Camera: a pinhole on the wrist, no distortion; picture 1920 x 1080 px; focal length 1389.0 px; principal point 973.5 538.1 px. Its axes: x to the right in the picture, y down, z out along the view. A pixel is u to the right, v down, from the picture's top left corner.
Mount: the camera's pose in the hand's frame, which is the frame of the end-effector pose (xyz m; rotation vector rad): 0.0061 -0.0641 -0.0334 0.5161 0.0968 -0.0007
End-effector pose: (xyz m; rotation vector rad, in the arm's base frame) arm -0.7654 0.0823 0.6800 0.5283 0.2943 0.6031
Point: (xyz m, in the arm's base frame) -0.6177 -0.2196 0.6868
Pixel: 493.6 150.3
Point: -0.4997 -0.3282 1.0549
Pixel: 628.9 958.9
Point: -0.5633 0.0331 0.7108
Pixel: 1806.0 875.8
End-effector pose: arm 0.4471 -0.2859 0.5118 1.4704 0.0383 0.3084
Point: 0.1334 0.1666 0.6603
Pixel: behind the camera
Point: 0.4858 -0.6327 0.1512
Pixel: 518.3 180.1
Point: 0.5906 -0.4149 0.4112
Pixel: 1450.1 747.5
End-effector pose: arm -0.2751 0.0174 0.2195 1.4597 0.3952 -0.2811
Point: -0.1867 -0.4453 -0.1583
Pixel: 1356.5 519.6
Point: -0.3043 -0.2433 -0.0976
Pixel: 1187.1 195.9
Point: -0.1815 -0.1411 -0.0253
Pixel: 1858.3 416.3
